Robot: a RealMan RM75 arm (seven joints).
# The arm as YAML. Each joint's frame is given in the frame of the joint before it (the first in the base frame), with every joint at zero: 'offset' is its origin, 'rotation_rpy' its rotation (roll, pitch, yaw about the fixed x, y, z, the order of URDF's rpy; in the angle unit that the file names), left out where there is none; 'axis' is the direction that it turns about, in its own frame. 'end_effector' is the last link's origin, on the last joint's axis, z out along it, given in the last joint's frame.
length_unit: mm
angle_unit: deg
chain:
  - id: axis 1
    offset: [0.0, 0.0, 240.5]
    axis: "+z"
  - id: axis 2
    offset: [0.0, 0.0, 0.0]
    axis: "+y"
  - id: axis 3
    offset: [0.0, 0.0, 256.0]
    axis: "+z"
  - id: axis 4
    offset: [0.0, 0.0, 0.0]
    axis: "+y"
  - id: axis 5
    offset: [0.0, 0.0, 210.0]
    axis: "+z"
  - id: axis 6
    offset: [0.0, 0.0, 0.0]
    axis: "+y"
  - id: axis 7
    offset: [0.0, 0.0, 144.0]
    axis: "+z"
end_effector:
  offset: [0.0, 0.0, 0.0]
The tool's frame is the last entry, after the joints.
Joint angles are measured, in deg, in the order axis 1, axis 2, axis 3, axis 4, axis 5, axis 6, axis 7. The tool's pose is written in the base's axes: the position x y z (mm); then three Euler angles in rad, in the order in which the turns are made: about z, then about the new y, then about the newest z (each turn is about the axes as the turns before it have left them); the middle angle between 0 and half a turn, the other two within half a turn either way. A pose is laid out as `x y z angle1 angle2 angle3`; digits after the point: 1 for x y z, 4 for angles.
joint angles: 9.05, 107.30, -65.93, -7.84, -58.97, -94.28, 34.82
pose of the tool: 374.7 203.4 40.5 2.0956 2.1034 -0.6319
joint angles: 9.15, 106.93, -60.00, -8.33, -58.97, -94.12, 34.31
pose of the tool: 378.4 212.9 58.5 2.0480 2.0123 -0.6916
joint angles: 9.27, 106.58, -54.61, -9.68, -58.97, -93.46, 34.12
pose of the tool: 381.7 222.9 77.5 2.0103 1.9291 -0.7497
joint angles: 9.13, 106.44, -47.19, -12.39, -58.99, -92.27, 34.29
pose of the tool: 386.3 233.3 105.1 1.9648 1.8113 -0.8213
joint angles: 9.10, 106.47, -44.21, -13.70, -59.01, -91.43, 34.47
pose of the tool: 388.5 237.2 116.6 1.9444 1.7639 -0.8492
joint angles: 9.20, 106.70, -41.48, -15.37, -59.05, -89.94, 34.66
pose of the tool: 390.6 242.3 127.2 1.9206 1.7205 -0.8780
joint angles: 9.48, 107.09, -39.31, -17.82, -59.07, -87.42, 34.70
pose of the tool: 392.3 250.1 137.7 1.8924 1.6847 -0.9165
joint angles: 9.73, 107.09, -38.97, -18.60, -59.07, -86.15, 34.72
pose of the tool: 393.1 254.0 141.0 1.8796 1.6790 -0.9303
